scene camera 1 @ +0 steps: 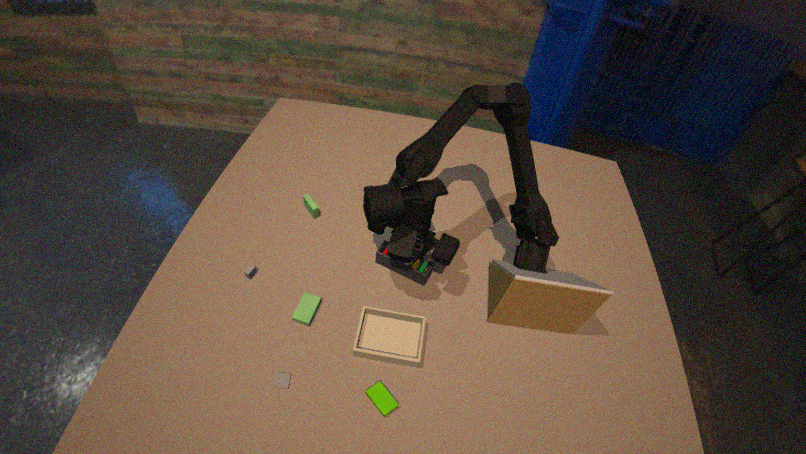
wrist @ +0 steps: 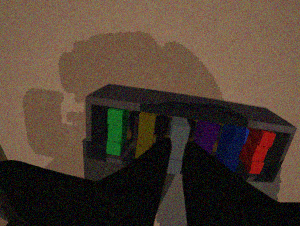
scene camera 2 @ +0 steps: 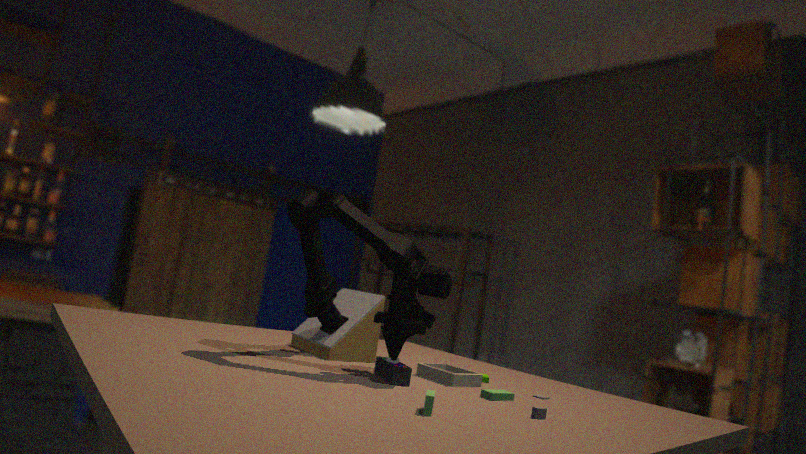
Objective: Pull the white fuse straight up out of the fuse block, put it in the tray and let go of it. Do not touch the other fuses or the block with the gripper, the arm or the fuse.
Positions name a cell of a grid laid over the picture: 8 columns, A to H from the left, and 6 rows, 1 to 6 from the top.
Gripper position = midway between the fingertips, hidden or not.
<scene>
my gripper: scene camera 1 E4; wrist E4; scene camera 2 D5
</scene>
